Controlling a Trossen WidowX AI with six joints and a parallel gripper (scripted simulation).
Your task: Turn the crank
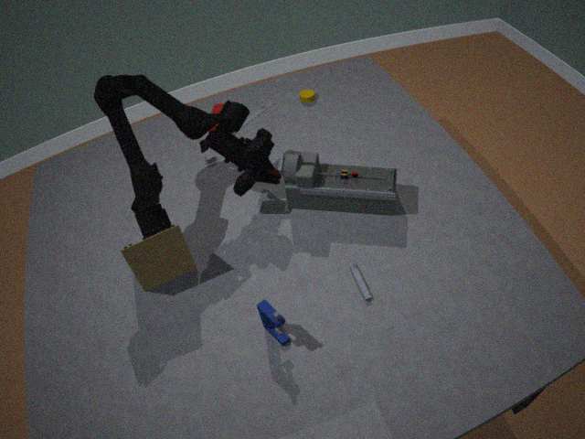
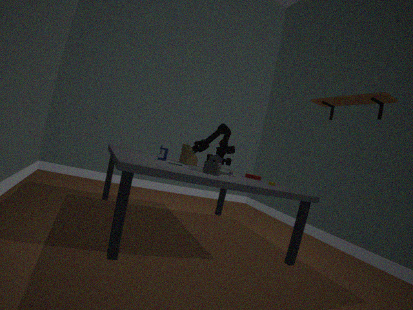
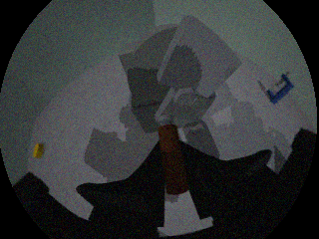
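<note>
Now: the brown crank handle 2 cm behind my gripper tip, 1 cm to the left of it and 3 cm above it. From my gripper tip the other things lie so: grey bar: 6 cm ahead, 34 cm to the right, 3 cm below; then red pointer: 16 cm ahead, 11 cm to the right, 5 cm above; then small grey block: 14 cm behind, 21 cm to the left, 3 cm below.
</note>
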